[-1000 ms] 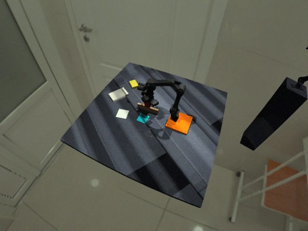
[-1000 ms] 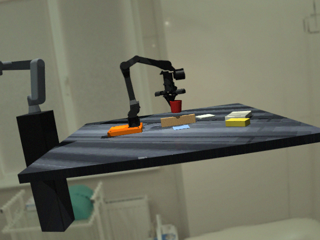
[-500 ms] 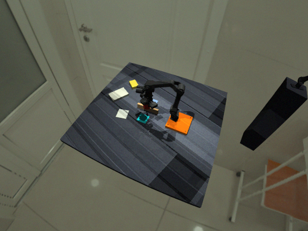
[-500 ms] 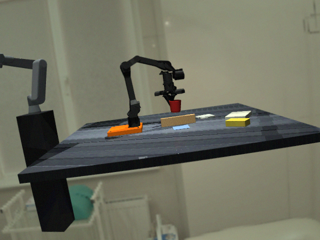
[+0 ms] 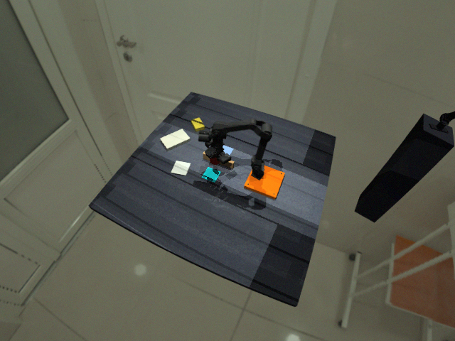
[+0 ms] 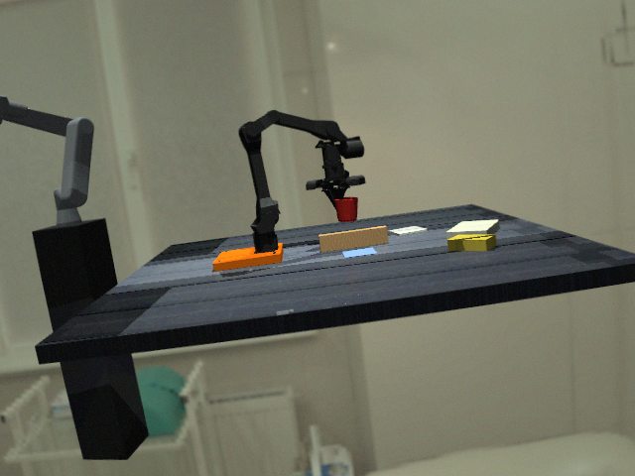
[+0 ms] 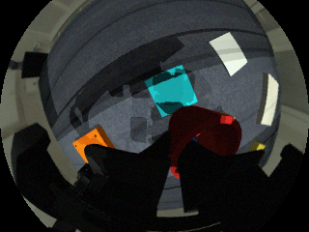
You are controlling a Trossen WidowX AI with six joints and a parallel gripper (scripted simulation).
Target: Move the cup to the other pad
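Now: the teal pad 120 mm below my gripper tip, 40 mm to the left of it and 20 mm ahead of it. Round my gripper tip: wooden block (100 mm below, 70 mm to the right, 40 mm ahead); then light blue pad (170 mm to the right, 120 mm below, 70 mm ahead); then cup (30 mm ahead, 10 mm to the right).
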